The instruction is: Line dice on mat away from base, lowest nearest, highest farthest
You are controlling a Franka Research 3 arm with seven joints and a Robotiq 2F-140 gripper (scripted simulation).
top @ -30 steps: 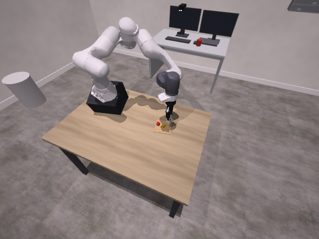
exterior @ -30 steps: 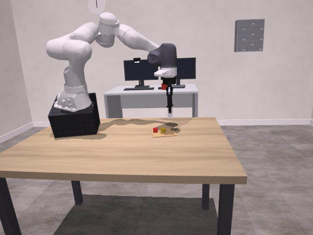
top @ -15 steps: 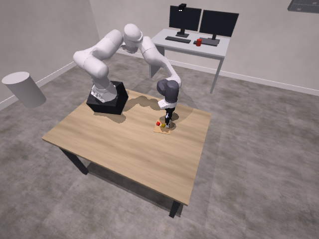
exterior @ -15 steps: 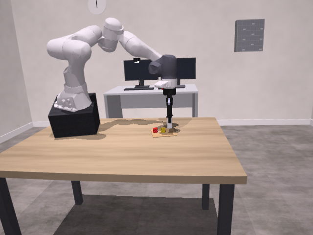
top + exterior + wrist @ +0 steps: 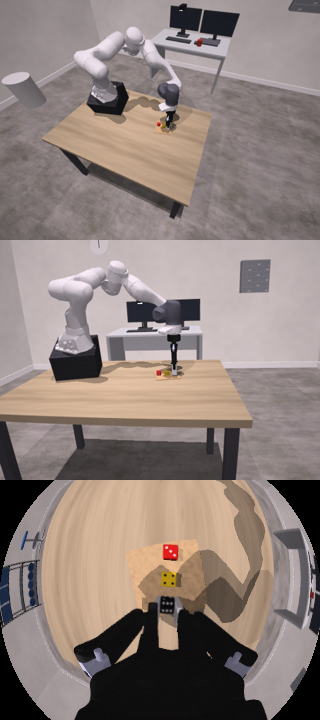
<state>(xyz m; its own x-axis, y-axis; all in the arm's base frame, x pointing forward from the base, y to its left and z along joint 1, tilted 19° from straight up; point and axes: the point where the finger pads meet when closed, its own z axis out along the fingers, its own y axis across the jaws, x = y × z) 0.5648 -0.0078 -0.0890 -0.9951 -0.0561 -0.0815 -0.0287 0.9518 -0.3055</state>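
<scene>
The black die is 2 cm below my hand. Round my hand: yellow die: 5 cm behind, 3 cm below; red die: 9 cm behind, 3 cm below; tan mat: 5 cm behind, 4 cm below.
</scene>
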